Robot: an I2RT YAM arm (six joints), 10 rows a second.
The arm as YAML. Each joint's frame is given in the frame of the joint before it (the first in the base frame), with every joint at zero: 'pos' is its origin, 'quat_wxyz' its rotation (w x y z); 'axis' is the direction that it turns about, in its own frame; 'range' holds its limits. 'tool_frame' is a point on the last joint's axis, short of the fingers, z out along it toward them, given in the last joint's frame.
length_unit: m
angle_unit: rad
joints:
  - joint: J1
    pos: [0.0, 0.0, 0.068]
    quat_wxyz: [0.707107, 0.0, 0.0, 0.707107]
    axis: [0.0, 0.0, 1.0]
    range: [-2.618, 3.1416]
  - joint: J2
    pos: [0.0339, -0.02, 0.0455]
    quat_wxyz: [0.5, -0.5, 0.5, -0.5]
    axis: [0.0, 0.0, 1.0]
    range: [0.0, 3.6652]
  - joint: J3
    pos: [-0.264, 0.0, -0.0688]
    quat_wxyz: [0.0, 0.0, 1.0, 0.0]
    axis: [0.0, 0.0, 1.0]
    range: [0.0, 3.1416]
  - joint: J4
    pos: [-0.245, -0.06, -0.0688]
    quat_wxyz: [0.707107, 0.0, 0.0, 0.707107]
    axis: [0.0, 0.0, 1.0]
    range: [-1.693, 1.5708]
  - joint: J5
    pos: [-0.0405, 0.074, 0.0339]
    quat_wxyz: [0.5, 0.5, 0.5, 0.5]
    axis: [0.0, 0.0, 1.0]
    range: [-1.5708, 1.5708]
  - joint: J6
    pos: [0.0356, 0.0, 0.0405]
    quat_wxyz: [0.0, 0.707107, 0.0, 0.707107]
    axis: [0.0, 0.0, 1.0]
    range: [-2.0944, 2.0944]
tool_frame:
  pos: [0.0, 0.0, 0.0]
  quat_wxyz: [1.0, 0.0, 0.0, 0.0]
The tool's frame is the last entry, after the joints.
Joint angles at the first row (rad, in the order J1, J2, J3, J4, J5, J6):
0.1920 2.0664 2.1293 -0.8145 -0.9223 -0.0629
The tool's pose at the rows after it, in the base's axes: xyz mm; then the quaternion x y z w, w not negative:
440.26 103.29 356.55 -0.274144 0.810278 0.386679 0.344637
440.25 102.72 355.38 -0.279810 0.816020 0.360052 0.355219
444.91 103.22 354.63 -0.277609 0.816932 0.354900 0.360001
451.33 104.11 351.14 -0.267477 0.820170 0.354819 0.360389
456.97 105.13 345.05 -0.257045 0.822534 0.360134 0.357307
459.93 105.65 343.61 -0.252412 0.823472 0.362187 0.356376
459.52 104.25 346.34 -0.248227 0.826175 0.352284 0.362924
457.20 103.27 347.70 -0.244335 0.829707 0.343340 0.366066
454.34 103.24 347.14 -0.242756 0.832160 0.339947 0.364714
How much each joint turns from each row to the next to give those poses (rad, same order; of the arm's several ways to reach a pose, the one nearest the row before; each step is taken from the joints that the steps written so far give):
-0.0202 -0.0215 -0.0185 -0.0184 0.0827 -0.0428
0.0015 -0.0062 -0.0108 0.0060 0.0510 -0.0308
0.0000 0.0168 0.0199 0.0077 0.0124 0.0045
0.0000 0.0230 0.0184 0.0138 0.0092 0.0245
0.0000 0.0184 0.0016 0.0215 -0.0015 0.0276
0.0000 0.0123 0.0122 0.0031 0.0000 0.0124
-0.0015 -0.0061 0.0001 0.0046 0.0229 0.0030
0.0000 -0.0138 -0.0153 0.0046 0.0215 0.0016
0.0015 -0.0138 -0.0215 0.0031 0.0093 0.0000

